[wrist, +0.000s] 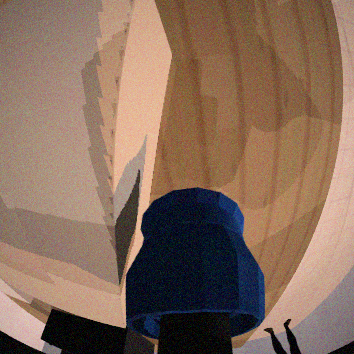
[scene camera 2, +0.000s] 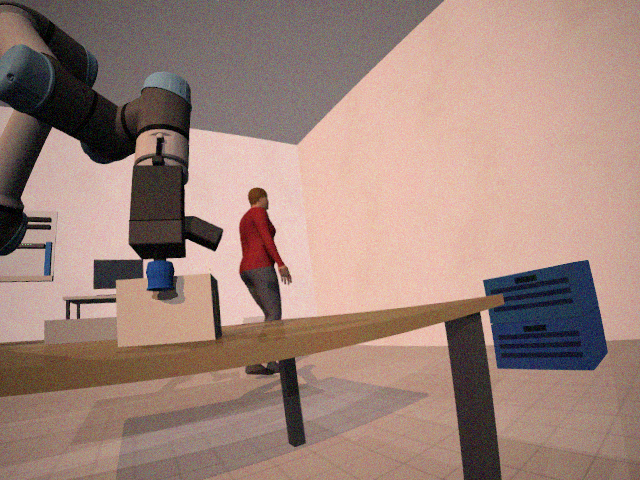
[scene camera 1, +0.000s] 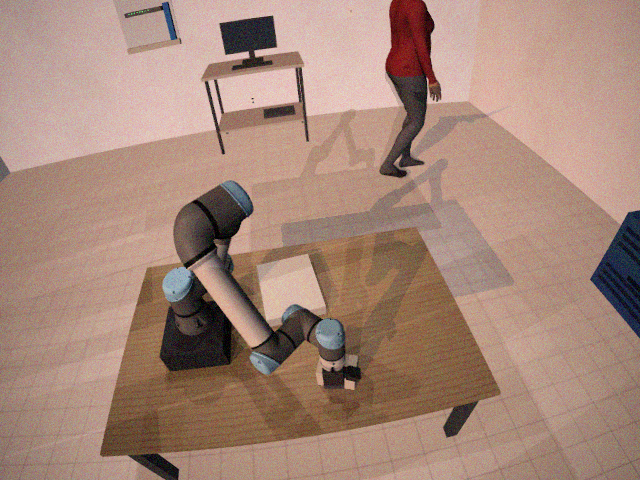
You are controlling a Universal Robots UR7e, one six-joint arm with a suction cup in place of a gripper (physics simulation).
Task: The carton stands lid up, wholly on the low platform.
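Pixels of known places: hand at its tool point: [wrist: 192, 232] [scene camera 2: 160, 289]; arm's base at its link origin: [scene camera 1: 195, 319].
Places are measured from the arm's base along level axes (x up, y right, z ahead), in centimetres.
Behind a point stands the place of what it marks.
The beige carton [scene camera 2: 165, 310] {x -6.1, y 21.8, z 53.8 cm} [wrist: 46, 105] stands on the wooden table [scene camera 1: 413, 335] {x -10.3, y 1.1, z 82.9 cm} [scene camera 2: 335, 325] {x -10.3, y 25.3, z 75.8 cm} near its front edge; in scene camera 1 only its edges [scene camera 1: 352, 359] {x -1.6, y 15.7, z 59.4 cm} show under the arm's tool. The low pale platform [scene camera 1: 289, 284] {x -5.5, y -22.6, z 33.8 cm} [scene camera 2: 77, 330] {x -7.9, y -5.6, z 32.4 cm} lies flat on the table behind it, apart from the carton. My blue suction cup [scene camera 2: 159, 276] [wrist: 191, 211] hangs beside the carton's top edge, its tip just below that edge and over bare table. It touches nothing that I can see.
The arm's dark base [scene camera 1: 196, 346] {x 0.1, y 12.2, z 3.7 cm} stands on the table's left side. A person in red [scene camera 1: 410, 51] [scene camera 2: 258, 242] walks on the floor behind the table. A desk with a monitor [scene camera 1: 252, 62] stands at the back wall. A blue cabinet [scene camera 1: 620, 269] [scene camera 2: 548, 314] stands at the right.
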